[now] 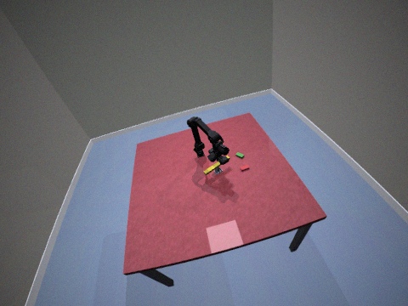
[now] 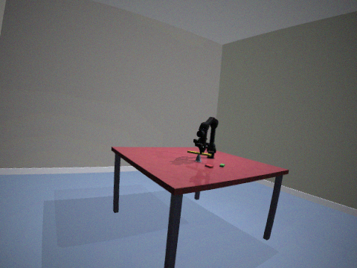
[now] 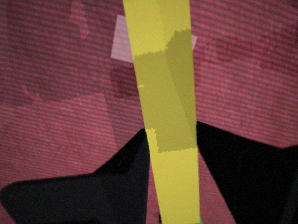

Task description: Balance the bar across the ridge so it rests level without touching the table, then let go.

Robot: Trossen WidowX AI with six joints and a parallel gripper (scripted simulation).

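My gripper tip is now 30 mm to the left of the yellow bar and 10 mm short of it. The rest, counted from my gripper tip: red block: 180 mm to the left, 70 mm below, 60 mm ahead; green block: 190 mm to the left, 90 mm behind, 70 mm below.
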